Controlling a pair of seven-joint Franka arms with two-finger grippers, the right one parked.
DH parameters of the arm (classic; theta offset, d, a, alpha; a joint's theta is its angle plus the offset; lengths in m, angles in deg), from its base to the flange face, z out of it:
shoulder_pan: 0 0.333 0 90
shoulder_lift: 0 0 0 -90
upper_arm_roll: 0 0.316 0.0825 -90
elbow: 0 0 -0.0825 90
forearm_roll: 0 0.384 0 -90
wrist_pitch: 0 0 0.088 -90
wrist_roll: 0 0.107 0 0
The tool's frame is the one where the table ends.
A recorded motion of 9 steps. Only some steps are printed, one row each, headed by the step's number.
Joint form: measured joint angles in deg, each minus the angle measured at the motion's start. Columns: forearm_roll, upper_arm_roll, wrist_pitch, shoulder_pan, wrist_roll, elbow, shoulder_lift.
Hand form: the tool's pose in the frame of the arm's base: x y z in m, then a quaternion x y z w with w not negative. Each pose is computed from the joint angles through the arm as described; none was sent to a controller.
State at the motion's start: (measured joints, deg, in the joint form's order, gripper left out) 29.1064 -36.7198 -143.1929 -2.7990 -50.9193 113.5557 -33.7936
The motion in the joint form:
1: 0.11 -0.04 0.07 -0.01 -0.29 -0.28 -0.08
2: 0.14 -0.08 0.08 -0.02 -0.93 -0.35 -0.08
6: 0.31 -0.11 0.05 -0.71 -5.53 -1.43 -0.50
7: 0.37 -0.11 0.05 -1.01 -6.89 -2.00 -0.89
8: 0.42 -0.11 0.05 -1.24 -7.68 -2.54 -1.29
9: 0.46 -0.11 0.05 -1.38 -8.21 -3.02 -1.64
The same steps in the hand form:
1: 0.4835 -0.3839 0.2254 0.99752 -0.05112 0.02628 0.04061
2: 0.4837 -0.3844 0.2260 0.99774 -0.04593 0.02662 0.04109
6: 0.4849 -0.3923 0.2295 0.99842 -0.01008 0.02939 0.04690
7: 0.4858 -0.3957 0.2297 0.99833 0.00049 0.02949 0.04958
8: 0.4869 -0.3984 0.2297 0.99819 0.00672 0.02947 0.05198
9: 0.4883 -0.4003 0.2297 0.99804 0.01135 0.02956 0.05405

